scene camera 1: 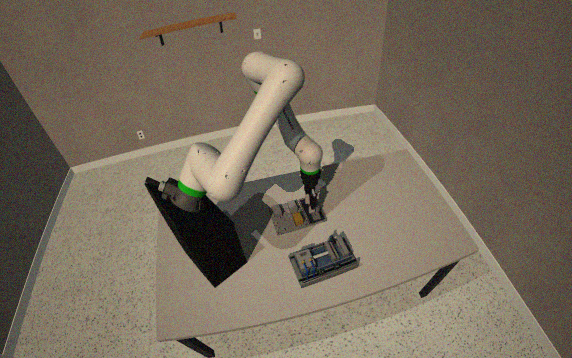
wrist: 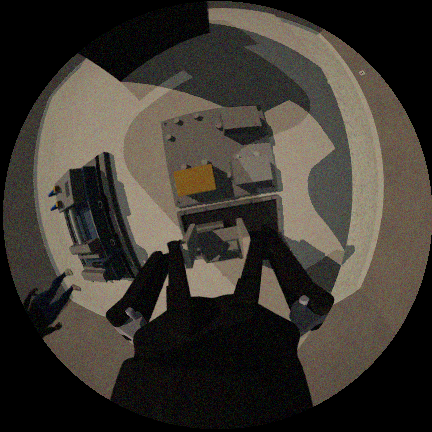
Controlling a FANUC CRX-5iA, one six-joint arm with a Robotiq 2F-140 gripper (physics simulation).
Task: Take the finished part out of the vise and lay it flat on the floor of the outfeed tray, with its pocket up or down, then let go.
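Frame: origin at the arm's base, x ahead, y right, z down, level; millimetres.
Seen in the pictures: gripper, fingertip midpoint: (scene camera 1: 309, 207) (wrist: 216, 230); arm's base at its link origin: (scene camera 1: 186, 202).
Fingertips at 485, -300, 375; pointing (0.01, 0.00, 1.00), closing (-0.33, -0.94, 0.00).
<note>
Pixels of each thing's top centre, then the offset from my fingertips to it, as dx, dy, dz. Level surfaces: height alone.
- grey finished part at its top centre: (wrist: 219, 253) +25, -10, -22
- vise at its top centre: (wrist: 71, 236) (scene camera 1: 324, 252) +78, +293, -31
- grey plate at its top centre: (wrist: 218, 150) (scene camera 1: 287, 216) -120, +23, +60
- orange block at its top centre: (wrist: 193, 179) (scene camera 1: 297, 216) -63, +48, +25
- table at its surface level: dz +69
My gripper (scene camera 1: 313, 206) (wrist: 216, 230) is shut on the grey finished part (wrist: 214, 246), which sits between its two finger pads. In the wrist view a recess shows on the side of the part that faces the camera, partly in shadow. The part is over the near portion of the dark outfeed tray (scene camera 1: 318, 220) (wrist: 257, 213) and hides some of its floor. I cannot tell whether it touches the tray floor. In the scene view the part is too small to make out clearly. The vise (scene camera 1: 327, 256) (wrist: 94, 215) stands apart from the gripper, nearer the table's front edge.
A grey plate (scene camera 1: 284, 225) (wrist: 192, 150) with pegs, grey blocks and an orange block (scene camera 1: 298, 218) (wrist: 195, 180) adjoins the tray. The robot's black base plate (scene camera 1: 210, 240) is at the left of the table (scene camera 1: 410, 215). Arm shadows cross the tabletop.
</note>
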